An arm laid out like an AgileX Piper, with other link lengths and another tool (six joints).
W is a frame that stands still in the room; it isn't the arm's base.
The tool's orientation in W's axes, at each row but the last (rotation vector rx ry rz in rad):
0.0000 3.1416 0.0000
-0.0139 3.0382 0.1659
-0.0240 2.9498 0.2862
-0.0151 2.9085 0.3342
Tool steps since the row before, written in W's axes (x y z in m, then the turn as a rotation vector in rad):
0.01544 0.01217 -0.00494 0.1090 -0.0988 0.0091
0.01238 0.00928 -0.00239 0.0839 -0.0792 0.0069
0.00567 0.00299 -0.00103 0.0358 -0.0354 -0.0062
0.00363 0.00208 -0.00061 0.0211 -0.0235 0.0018
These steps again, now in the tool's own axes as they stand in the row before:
-0.01544 0.01217 0.00494 -0.1090 -0.0988 -0.0091
-0.01212 0.00879 0.00459 -0.0839 -0.0792 -0.0072
-0.00539 0.00255 0.00256 -0.0342 -0.0371 0.0054
-0.00339 0.00177 0.00181 -0.0213 -0.0232 -0.0026

